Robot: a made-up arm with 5 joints. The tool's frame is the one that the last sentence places.
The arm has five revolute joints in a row. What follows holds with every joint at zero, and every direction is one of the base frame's. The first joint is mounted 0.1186 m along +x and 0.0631 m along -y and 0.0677 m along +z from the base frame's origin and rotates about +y. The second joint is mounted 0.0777 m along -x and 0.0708 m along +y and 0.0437 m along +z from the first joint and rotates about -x. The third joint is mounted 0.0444 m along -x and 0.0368 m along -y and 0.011 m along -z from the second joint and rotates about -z. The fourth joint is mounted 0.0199 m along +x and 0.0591 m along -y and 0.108 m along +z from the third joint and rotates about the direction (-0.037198, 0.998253, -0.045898). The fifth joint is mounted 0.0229 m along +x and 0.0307 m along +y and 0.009 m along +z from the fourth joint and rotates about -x. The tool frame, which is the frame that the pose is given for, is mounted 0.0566 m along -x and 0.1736 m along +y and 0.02 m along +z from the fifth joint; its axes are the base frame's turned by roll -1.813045, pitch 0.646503 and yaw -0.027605 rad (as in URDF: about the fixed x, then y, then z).
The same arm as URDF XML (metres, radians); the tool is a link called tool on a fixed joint. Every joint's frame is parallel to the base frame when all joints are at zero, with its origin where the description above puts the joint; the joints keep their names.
<robot name="arm">
  <joint name="joint 1" type="continuous">
    <parent link="base_link"/>
    <child link="link1"/>
    <origin xyz="0.1186 -0.0631 0.0677" rpy="0 0 0"/>
    <axis xyz="0 1 0"/>
  </joint>
  <joint name="joint 2" type="continuous">
    <parent link="link1"/>
    <child link="link2"/>
    <origin xyz="-0.0777 0.0708 0.0437" rpy="0 0 0"/>
    <axis xyz="-1 0 0"/>
  </joint>
  <joint name="joint 3" type="continuous">
    <parent link="link2"/>
    <child link="link3"/>
    <origin xyz="-0.0444 -0.0368 -0.011" rpy="0 0 0"/>
    <axis xyz="0 0 -1"/>
  </joint>
  <joint name="joint 4" type="continuous">
    <parent link="link3"/>
    <child link="link4"/>
    <origin xyz="0.0199 -0.0591 0.108" rpy="0 0 0"/>
    <axis xyz="-0.037198 0.998253 -0.045898"/>
  </joint>
  <joint name="joint 5" type="continuous">
    <parent link="link4"/>
    <child link="link5"/>
    <origin xyz="0.0229 0.0307 0.009" rpy="0 0 0"/>
    <axis xyz="-1 0 0"/>
  </joint>
  <joint name="tool_fixed" type="fixed">
    <parent link="link5"/>
    <child link="tool"/>
    <origin xyz="-0.0566 0.1736 0.02" rpy="-1.813 0.6465 -0.0276"/>
  </joint>
  <link name="base_link"/>
  <link name="link1"/>
  <link name="link2"/>
  <link name="link3"/>
  <link name="link4"/>
  <link name="link5"/>
  <link name="tool"/>
</robot>

